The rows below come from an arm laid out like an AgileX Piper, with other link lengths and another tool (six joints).
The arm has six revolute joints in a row. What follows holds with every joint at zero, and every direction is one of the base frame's.
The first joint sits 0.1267 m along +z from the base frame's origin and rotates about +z.
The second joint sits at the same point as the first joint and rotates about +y.
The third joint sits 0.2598 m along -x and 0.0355 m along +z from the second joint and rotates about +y.
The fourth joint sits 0.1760 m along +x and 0.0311 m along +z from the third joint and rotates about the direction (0.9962, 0, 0.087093).
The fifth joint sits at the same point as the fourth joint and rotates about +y.
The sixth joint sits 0.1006 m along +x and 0.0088 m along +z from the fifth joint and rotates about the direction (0.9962, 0, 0.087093).
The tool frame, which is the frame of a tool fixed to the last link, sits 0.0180 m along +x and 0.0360 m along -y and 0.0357 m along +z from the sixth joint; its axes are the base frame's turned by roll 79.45, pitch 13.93 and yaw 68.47 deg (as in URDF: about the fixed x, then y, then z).
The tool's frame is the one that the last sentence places.
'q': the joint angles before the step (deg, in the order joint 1, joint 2, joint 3, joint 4, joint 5, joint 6). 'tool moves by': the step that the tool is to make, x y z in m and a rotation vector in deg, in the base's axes. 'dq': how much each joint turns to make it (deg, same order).
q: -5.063, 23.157, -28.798, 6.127, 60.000, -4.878
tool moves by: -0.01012, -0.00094, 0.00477, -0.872, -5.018, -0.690
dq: -0.001, -4.950, -0.001, -0.895, -0.181, 0.646
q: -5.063, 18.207, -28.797, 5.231, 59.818, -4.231
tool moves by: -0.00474, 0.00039, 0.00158, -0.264, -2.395, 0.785
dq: 1.171, -2.488, 0.050, -0.387, -0.001, 0.403
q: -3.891, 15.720, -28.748, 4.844, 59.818, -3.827
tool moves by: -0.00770, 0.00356, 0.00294, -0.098, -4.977, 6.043
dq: 6.171, -5.032, 0.001, -0.134, 0.047, 0.128
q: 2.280, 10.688, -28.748, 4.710, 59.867, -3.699
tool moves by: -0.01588, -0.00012, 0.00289, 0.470, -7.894, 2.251
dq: 2.254, -7.908, 0.000, 0.001, 0.000, -0.001
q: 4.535, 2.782, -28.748, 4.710, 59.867, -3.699
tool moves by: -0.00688, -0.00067, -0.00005, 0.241, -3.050, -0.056
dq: 0.000, -3.224, 0.079, -0.062, 0.081, 0.062
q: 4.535, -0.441, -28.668, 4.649, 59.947, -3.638
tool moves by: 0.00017, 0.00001, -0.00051, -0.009, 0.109, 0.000
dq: 0.002, -0.001, 0.110, -0.002, 0.000, 0.001
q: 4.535, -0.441, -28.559, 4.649, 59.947, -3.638
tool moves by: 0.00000, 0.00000, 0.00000, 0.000, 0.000, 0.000
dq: 0.000, 0.000, 0.000, 0.000, 0.000, 0.000
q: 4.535, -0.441, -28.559, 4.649, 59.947, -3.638
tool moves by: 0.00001, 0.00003, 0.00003, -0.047, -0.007, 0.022
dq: 0.000, 0.000, 0.000, -0.001, 0.000, -0.052
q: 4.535, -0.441, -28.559, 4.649, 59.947, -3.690
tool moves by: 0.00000, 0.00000, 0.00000, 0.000, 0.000, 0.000
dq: 0.000, 0.000, 0.000, 0.000, 0.000, 0.000
